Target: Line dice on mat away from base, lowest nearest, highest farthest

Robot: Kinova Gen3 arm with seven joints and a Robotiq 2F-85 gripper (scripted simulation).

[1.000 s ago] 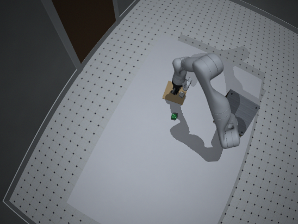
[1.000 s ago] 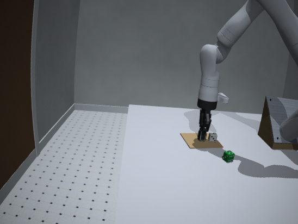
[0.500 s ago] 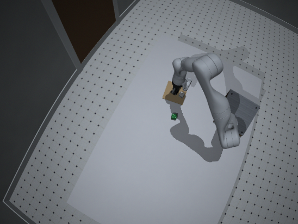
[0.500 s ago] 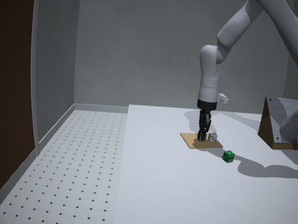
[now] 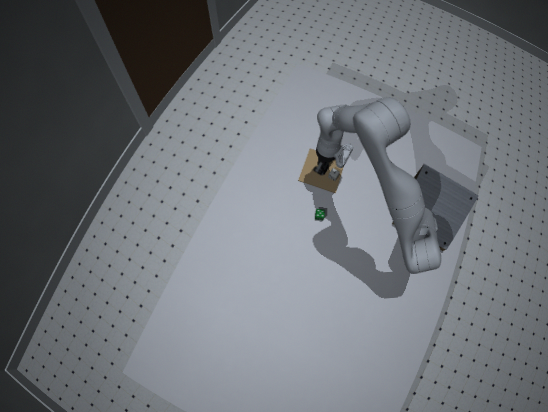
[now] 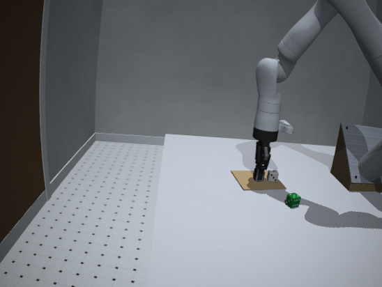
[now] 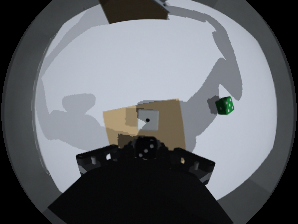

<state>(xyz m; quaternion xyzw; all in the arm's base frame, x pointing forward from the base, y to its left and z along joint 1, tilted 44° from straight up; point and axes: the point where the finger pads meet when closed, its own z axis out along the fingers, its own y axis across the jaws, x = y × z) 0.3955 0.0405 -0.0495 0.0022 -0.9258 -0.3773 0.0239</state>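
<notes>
Right now the black die is right at my hand. Also, from my hand: green die (160 mm to the left, 70 mm behind, 10 mm below); then white die (50 mm behind, 10 mm below); then tan mat (20 mm below).
</notes>
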